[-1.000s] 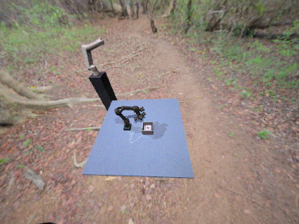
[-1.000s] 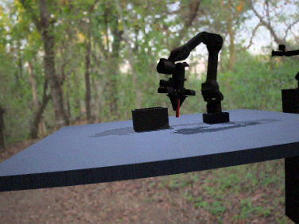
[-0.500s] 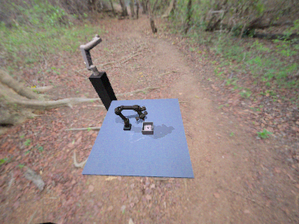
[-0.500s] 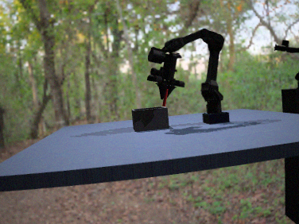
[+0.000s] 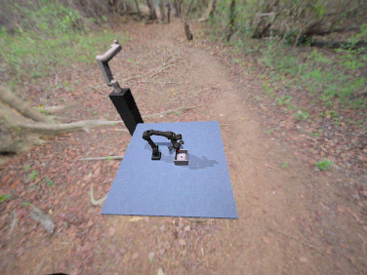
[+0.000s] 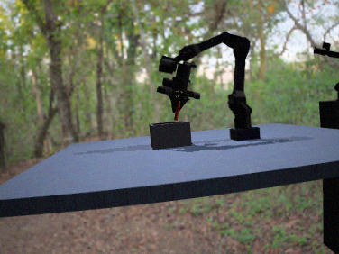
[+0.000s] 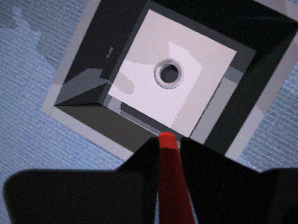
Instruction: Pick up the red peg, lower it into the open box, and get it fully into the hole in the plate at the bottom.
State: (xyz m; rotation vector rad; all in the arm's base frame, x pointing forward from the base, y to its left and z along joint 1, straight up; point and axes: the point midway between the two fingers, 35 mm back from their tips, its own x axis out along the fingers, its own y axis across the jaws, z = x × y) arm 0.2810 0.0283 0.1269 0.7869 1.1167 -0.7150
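Right now my gripper tip is 30 mm short of the box, 40 mm to the left of it and 110 mm above it. Also, from my gripper tip: red peg: 10 mm behind, 10 mm to the left, 10 mm above.
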